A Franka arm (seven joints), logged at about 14 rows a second.
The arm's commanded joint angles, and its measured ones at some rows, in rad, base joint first. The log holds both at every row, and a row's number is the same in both.
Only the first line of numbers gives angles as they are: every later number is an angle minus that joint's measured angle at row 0.
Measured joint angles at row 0:
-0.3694, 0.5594, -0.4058, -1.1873, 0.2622, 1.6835, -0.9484
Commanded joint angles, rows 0 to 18:
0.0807, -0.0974, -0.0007, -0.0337, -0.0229, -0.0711, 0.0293
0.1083, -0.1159, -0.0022, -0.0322, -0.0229, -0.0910, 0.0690
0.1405, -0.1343, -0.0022, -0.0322, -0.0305, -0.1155, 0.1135
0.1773, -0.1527, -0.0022, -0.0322, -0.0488, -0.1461, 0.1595
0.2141, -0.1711, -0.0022, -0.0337, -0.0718, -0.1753, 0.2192
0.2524, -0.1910, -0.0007, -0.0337, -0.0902, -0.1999, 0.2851
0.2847, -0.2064, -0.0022, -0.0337, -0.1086, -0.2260, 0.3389
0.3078, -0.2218, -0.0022, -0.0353, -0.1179, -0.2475, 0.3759
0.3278, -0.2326, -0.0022, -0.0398, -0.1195, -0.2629, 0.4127
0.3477, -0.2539, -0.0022, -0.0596, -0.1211, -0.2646, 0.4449
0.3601, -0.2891, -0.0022, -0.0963, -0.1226, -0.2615, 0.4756
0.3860, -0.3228, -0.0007, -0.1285, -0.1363, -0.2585, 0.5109
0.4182, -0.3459, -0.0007, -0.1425, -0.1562, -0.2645, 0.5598
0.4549, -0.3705, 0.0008, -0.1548, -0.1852, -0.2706, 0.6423
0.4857, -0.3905, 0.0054, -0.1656, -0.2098, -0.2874, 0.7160
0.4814, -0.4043, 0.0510, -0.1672, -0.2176, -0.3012, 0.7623
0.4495, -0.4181, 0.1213, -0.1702, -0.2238, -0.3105, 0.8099
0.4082, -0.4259, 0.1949, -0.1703, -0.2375, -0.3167, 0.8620
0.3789, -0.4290, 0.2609, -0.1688, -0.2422, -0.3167, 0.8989
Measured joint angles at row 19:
0.4386, -0.3910, 0.1510, -0.1343, -0.2168, -0.3115, 0.8251
